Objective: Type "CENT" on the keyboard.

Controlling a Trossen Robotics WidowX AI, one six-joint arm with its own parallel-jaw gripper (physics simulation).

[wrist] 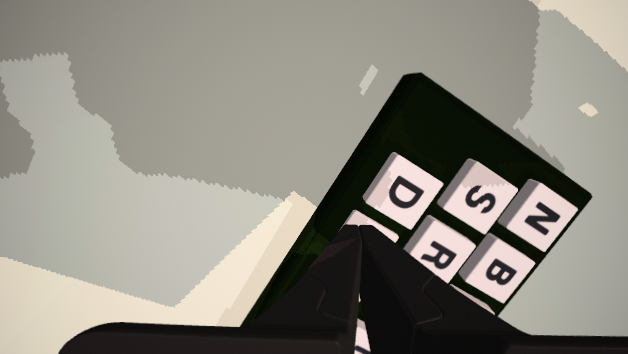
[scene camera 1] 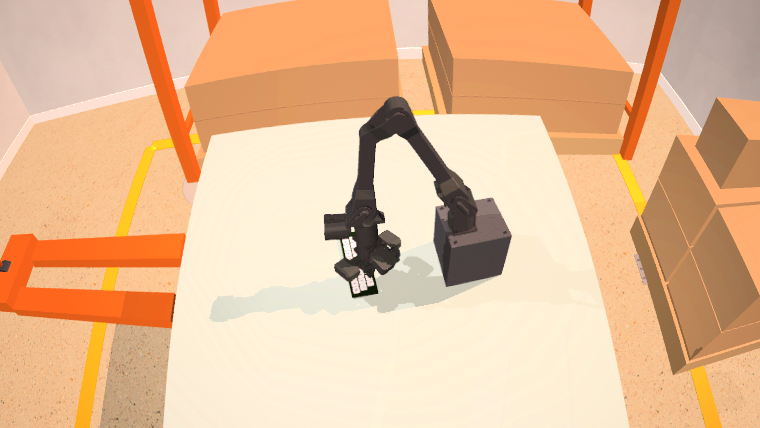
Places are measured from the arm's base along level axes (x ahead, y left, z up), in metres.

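Pixels of known places: gripper, between the fingertips: (wrist: 357, 238) (scene camera 1: 370, 276); arm's base, origin of its link: (scene camera 1: 462, 225).
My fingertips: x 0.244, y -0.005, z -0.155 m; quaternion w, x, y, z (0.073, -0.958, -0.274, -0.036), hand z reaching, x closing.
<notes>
Ahead of a thing's pixels: the offset from my fingertips to its top centre. Level surfaces: height alone.
A dark green keyboard {dx +0.023, dy -0.058, dz +0.003 m} (scene camera 1: 364, 294) (wrist: 440, 115) with white keys lies on the table, partly hidden by the arm in the scene view. In the wrist view, the N key {dx +0.044, dy +0.034, dz +0.003 m} (wrist: 545, 215) is at the right corner, with the S key {dx +0.023, dy +0.029, dz +0.003 m} (wrist: 477, 197) and D key {dx +0.003, dy +0.019, dz +0.003 m} (wrist: 403, 192) beside it. The R key {dx +0.023, dy +0.009, dz +0.003 m} (wrist: 442, 252) and B key {dx +0.044, dy +0.014, dz +0.003 m} (wrist: 500, 272) are in the row below. My gripper (scene camera 1: 367, 271) (wrist: 357, 238) is shut and empty. Its fingertips overlap a key beside D and R whose letter is hidden; contact cannot be told. C, E and T are not readable.
The arm's dark base box (scene camera 1: 475, 255) stands on the cream table {dz -0.013 m} (scene camera 1: 297, 366), right of the keyboard. Orange forks (scene camera 1: 106, 249) reach toward the table's left edge. Large cartons (scene camera 1: 297, 47) (scene camera 1: 531, 53) stand behind the table, and stacked boxes (scene camera 1: 707, 255) stand to the right.
</notes>
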